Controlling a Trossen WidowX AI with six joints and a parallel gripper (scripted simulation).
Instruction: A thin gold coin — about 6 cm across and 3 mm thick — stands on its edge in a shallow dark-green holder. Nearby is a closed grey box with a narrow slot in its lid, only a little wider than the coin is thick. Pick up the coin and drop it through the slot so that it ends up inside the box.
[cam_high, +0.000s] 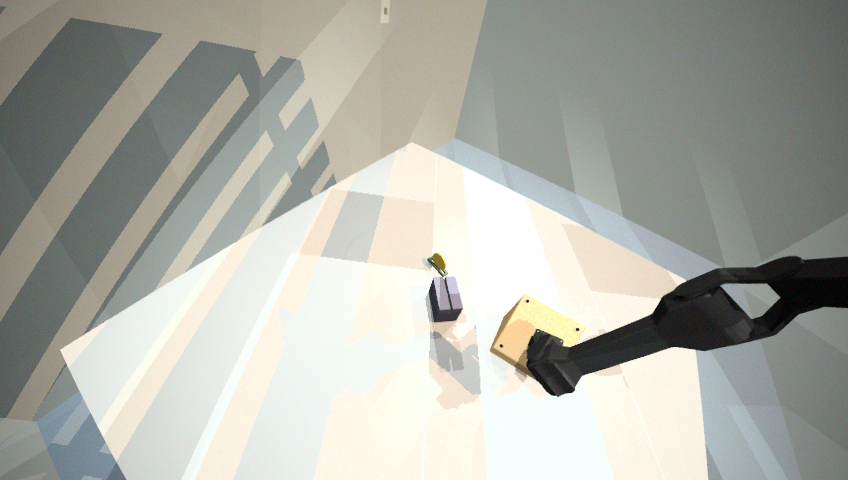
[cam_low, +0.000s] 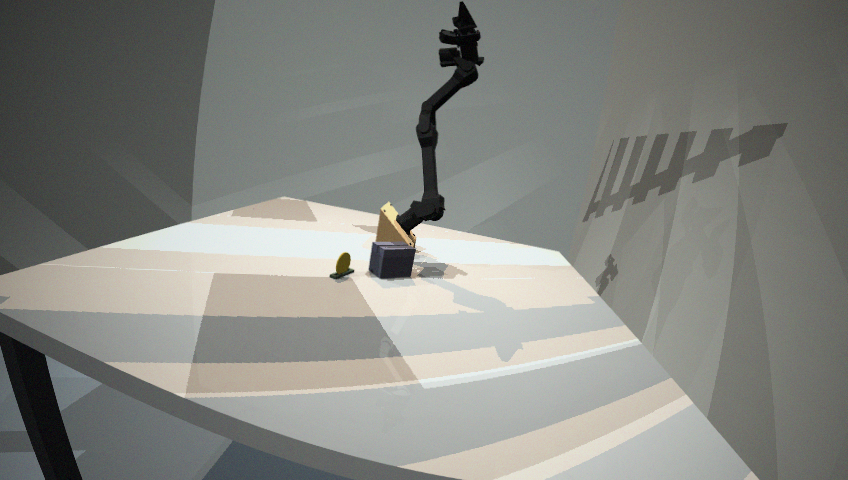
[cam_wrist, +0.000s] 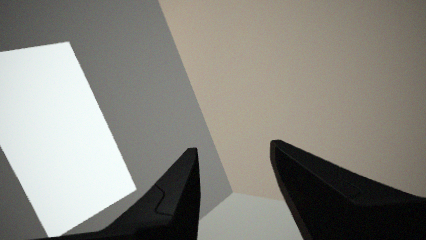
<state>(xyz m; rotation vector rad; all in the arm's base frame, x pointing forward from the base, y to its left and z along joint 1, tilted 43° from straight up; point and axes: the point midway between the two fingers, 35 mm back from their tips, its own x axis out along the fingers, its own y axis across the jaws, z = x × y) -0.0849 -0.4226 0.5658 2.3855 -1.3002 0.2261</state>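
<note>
Now: the gold coin 780 mm below my gripper tip, 330 mm ahead of it and 180 mm to the right of it.
</note>
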